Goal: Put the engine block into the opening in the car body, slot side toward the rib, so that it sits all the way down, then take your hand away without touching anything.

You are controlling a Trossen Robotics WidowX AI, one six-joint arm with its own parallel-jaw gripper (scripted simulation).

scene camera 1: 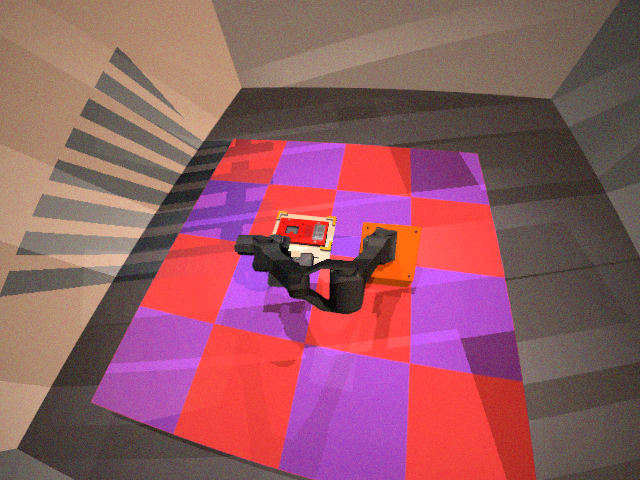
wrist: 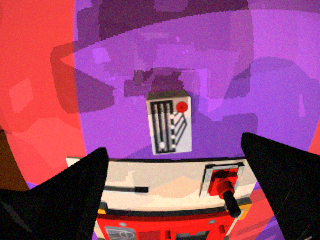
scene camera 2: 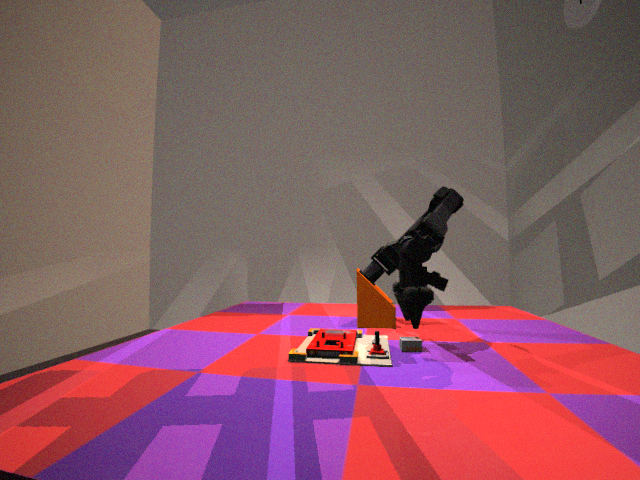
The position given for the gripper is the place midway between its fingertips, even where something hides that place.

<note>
The gripper (scene camera 2: 411, 324) is open, holding nothing. Further things: a red car body (scene camera 1: 302, 232), an engine block (wrist: 169, 113) and a stand (wrist: 223, 181).
The gripper is seen too in the wrist view (wrist: 176, 147).
</note>
